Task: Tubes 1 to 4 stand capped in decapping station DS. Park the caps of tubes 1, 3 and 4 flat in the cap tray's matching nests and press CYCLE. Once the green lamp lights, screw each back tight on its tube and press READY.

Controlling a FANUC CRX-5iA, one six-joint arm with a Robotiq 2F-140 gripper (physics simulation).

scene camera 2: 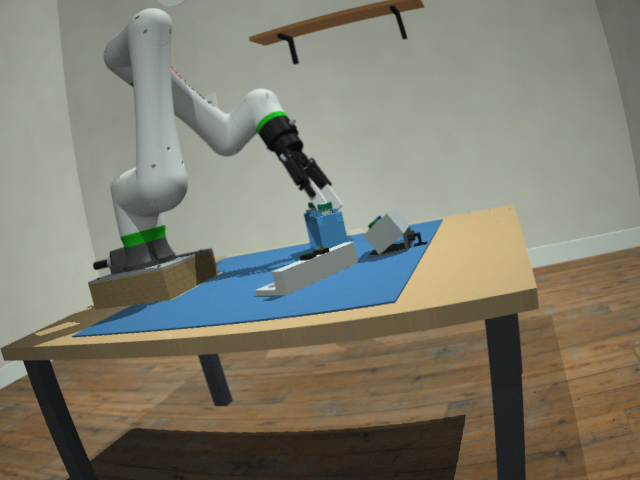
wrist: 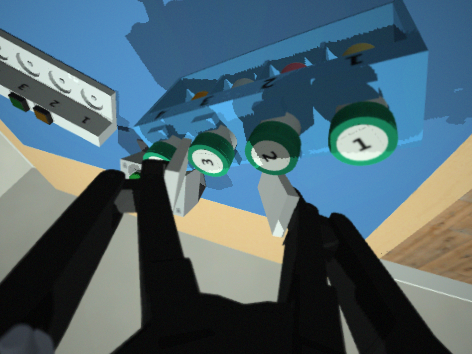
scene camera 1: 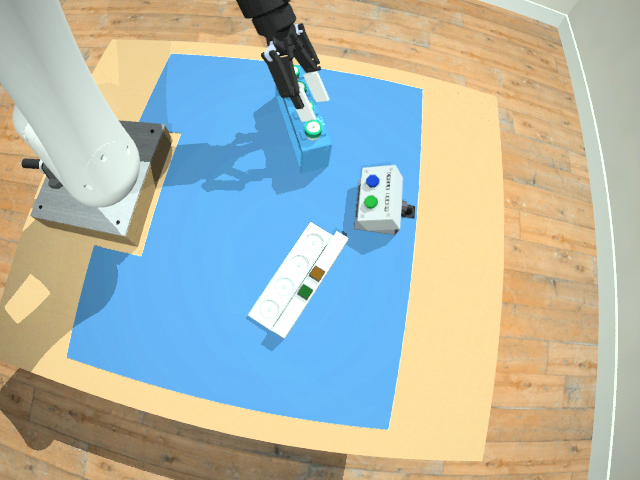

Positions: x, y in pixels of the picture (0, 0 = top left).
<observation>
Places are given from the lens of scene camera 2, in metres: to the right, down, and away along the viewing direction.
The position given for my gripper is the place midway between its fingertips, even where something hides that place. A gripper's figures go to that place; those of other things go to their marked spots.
my gripper [scene camera 2: 330, 208]: 0.03, -0.08, 1.48
grey button box [scene camera 2: 388, 229]: 0.14, -0.02, 1.24
</observation>
